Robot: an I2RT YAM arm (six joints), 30 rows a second.
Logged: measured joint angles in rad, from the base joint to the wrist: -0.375 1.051 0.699 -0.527 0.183 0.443; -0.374 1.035 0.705 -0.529 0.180 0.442; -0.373 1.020 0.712 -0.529 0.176 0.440; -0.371 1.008 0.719 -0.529 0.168 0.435; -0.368 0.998 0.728 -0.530 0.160 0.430; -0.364 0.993 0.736 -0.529 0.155 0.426; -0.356 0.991 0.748 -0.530 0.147 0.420; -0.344 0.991 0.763 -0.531 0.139 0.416; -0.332 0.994 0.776 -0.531 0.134 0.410; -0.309 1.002 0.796 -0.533 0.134 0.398; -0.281 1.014 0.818 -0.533 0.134 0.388; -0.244 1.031 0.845 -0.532 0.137 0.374; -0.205 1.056 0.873 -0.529 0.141 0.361; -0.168 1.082 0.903 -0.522 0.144 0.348; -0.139 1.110 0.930 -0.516 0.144 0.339; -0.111 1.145 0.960 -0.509 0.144 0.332; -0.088 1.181 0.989 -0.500 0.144 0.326
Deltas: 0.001 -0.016 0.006 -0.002 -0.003 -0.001; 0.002 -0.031 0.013 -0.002 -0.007 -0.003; 0.004 -0.043 0.020 -0.002 -0.015 -0.008; 0.007 -0.053 0.029 -0.003 -0.023 -0.013; 0.011 -0.058 0.037 -0.002 -0.028 -0.017; 0.019 -0.060 0.049 -0.003 -0.036 -0.023; 0.031 -0.060 0.064 -0.004 -0.044 -0.027; 0.043 -0.057 0.077 -0.004 -0.049 -0.033; 0.066 -0.049 0.097 -0.006 -0.049 -0.045; 0.094 -0.037 0.119 -0.006 -0.049 -0.055; 0.131 -0.020 0.146 -0.005 -0.046 -0.069; 0.170 0.005 0.174 -0.002 -0.042 -0.082; 0.207 0.031 0.204 0.005 -0.039 -0.095; 0.236 0.059 0.231 0.011 -0.039 -0.104; 0.264 0.094 0.261 0.018 -0.039 -0.111; 0.287 0.130 0.290 0.027 -0.039 -0.117
